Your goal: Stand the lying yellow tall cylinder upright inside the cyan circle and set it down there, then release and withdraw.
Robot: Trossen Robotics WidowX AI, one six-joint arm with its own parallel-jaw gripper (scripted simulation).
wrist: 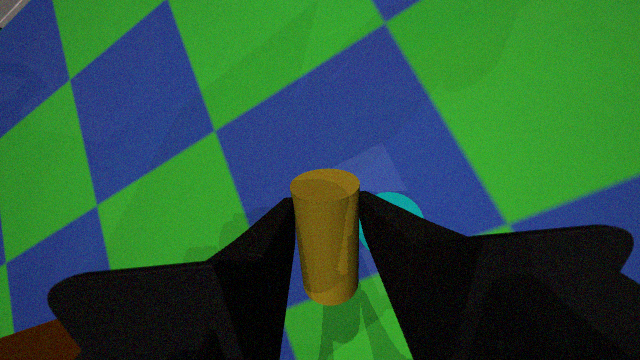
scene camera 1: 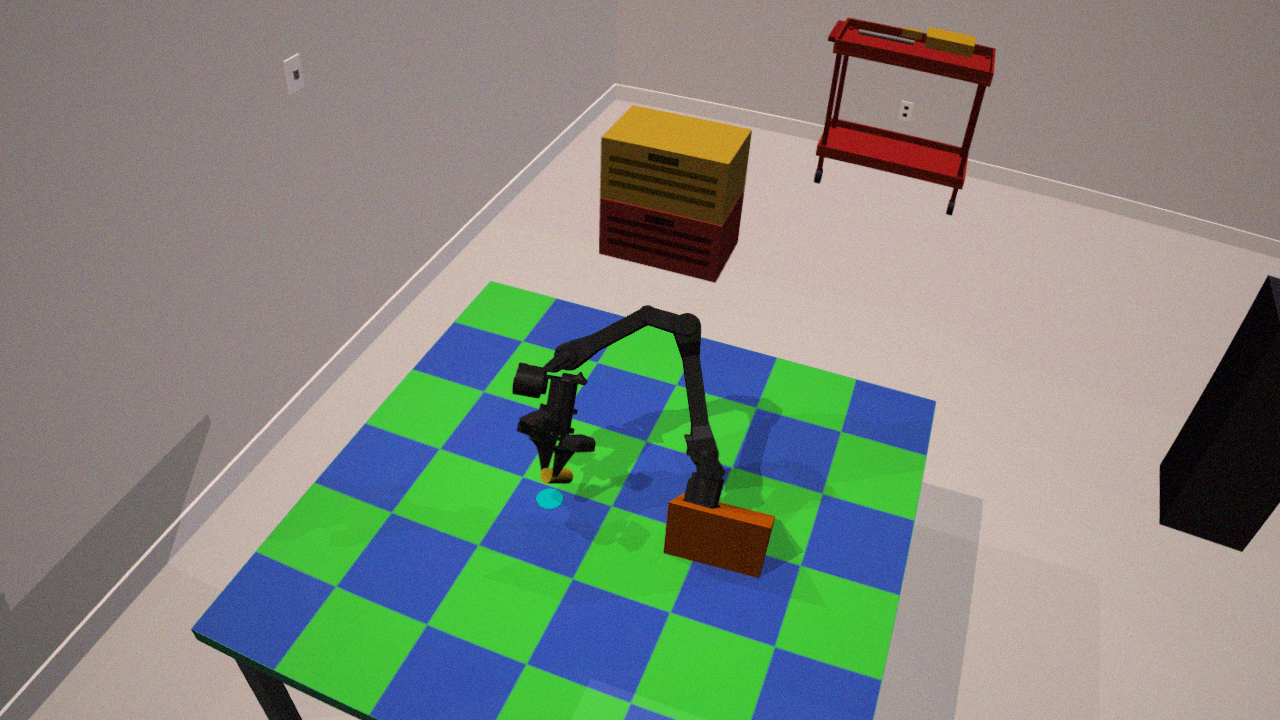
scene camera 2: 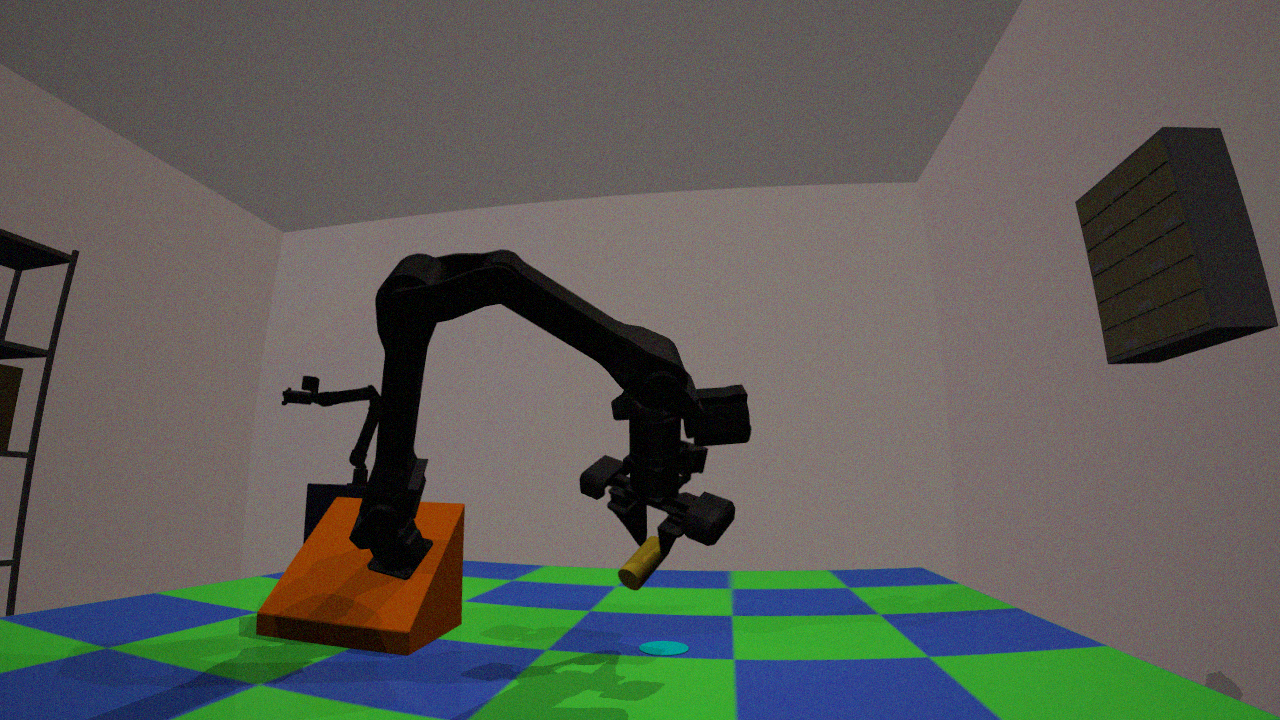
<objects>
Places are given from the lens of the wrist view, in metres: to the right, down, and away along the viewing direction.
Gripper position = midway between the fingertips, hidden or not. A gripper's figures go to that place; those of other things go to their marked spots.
my gripper (wrist: 325,202): 0.00, 0.01, 0.12
yellow tall cylinder (wrist: 326,201): 0.00, 0.01, 0.10
</objects>
